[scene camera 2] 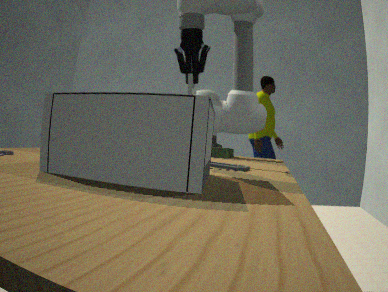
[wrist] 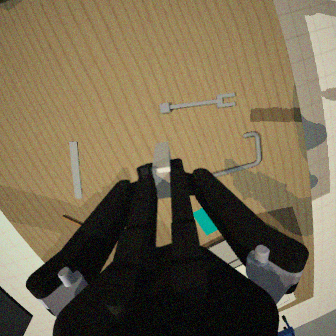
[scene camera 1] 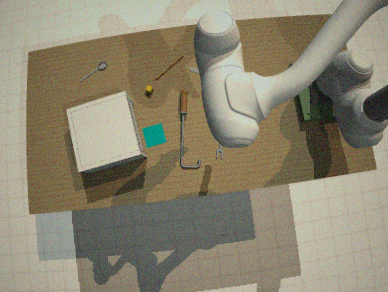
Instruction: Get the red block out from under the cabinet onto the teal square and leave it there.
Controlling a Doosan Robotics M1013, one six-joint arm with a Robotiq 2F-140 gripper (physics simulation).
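Places are measured from the arm's base along level axes (x ahead, y left, z up), in centimetres.
Where they show: gripper, fingertip midpoint: [scene camera 2: 192,94] [wrist: 163,153]; arm's base at its link origin: [scene camera 1: 325,86].
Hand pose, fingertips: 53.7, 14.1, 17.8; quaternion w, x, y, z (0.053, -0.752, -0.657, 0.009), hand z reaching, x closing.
Each offset is from my fingertips to the top centre of the thing, as dx, dy, dz. "pt": to the spot under its first point.
The white cabinet @[+47.3, +7.0, -8.1] [scene camera 1: 102,132] [scene camera 2: 120,140] stands on the left part of the table in scene camera 1. The teal square @[pt +27.5, +6.9, -21.6] [scene camera 1: 154,135] [wrist: 205,222] lies flat beside it, on its right in scene camera 1. The red block does not show in any view; the space under the cabinet is hidden. A hooked rod with a wooden handle [scene camera 1: 183,140] [wrist: 258,150] lies right of the square; in the wrist view the fingers hide its handle. My gripper [scene camera 2: 190,85] [wrist: 163,153] is shut and empty, pointing down high above the table. The arm hides it in scene camera 1.
A fork-ended wrench @[-3.0, +9.6, -20.9] [scene camera 1: 219,152] [wrist: 195,104], a flat grey bar @[+3.5, -23.0, -21.6] [scene camera 1: 194,70] [wrist: 75,170], a thin wooden stick @[+20.5, -26.7, -21.0] [scene camera 1: 170,68] [wrist: 73,219], a yellow cube @[+29.8, -15.2, -19.2] [scene camera 1: 149,89] and a spoon @[pt +54.1, -29.0, -21.5] [scene camera 1: 102,66] lie on the table. A green object [scene camera 1: 306,105] [scene camera 2: 222,152] is near the arm's base. A person [scene camera 2: 270,115] stands behind.
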